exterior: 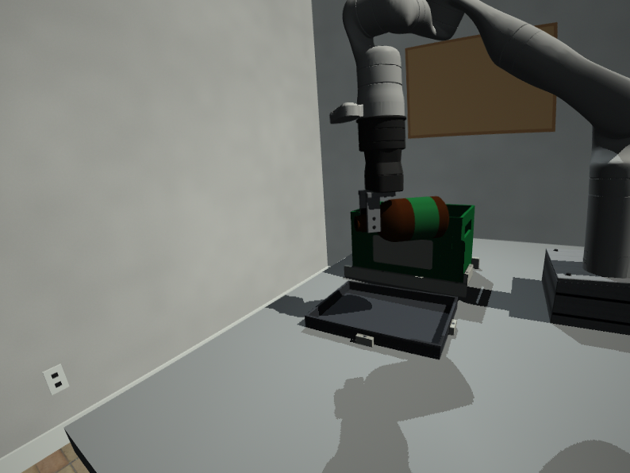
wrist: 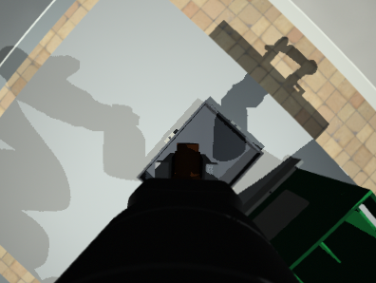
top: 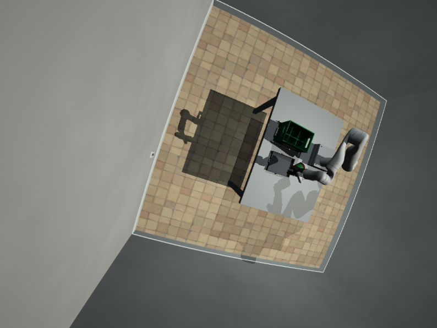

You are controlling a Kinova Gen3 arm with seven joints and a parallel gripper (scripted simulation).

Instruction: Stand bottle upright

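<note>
My gripper is now 4 cm to the left of the brown bottle, 3 cm past it and 1 cm above it. The rest, counted from my hand: green crate 30 cm to the right, 12 cm below, 7 cm ahead; then black tray 19 cm below, 5 cm to the right.
</note>
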